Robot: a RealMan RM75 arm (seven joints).
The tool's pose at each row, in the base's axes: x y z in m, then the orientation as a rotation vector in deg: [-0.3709 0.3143 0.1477 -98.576 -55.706 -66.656]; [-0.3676 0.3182 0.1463 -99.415 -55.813 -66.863]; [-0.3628 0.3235 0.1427 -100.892 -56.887 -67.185]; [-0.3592 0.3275 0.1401 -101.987 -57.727 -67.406]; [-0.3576 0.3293 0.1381 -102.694 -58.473 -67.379]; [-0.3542 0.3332 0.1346 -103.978 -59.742 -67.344]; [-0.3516 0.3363 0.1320 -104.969 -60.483 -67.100]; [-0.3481 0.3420 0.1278 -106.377 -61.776 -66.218]
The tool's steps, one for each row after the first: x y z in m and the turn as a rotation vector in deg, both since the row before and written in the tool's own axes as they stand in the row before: [0.0001 0.0019 0.0050 -0.692 -0.453 -0.135]; [-0.0013 0.0031 0.0073 -1.064 -1.203 -0.831]; [-0.0008 0.0022 0.0055 -0.776 -0.915 -0.639]; [-0.0011 0.0011 0.0027 -0.378 -0.743 -0.474]; [-0.0016 0.0021 0.0057 -0.714 -1.304 -0.810]; [-0.0010 0.0014 0.0045 -0.459 -0.989 -0.361]; [-0.0015 0.0013 0.0076 -0.325 -1.711 -0.450]
